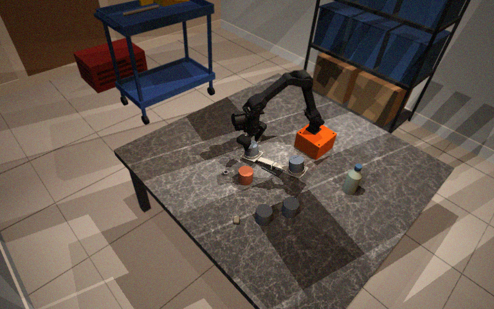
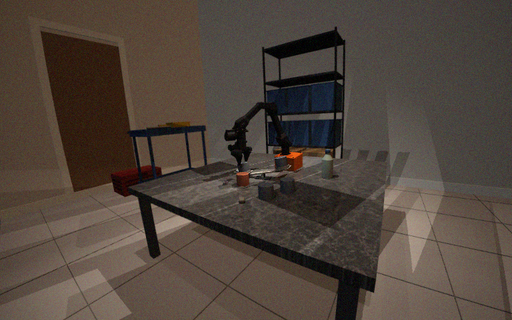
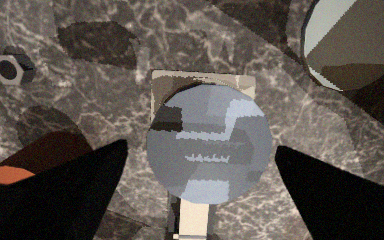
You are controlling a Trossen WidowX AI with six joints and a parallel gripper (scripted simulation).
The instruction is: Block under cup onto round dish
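My gripper tip is now 4 cm above the green block. From my gripper tip the other things lie so: blue-grey cup: 27 cm to the left, 5 cm behind, 3 cm above; orange-red cup: 15 cm ahead, 9 cm to the left, 5 cm below; pale round dish: 13 cm behind, 10 cm to the right, 8 cm below.
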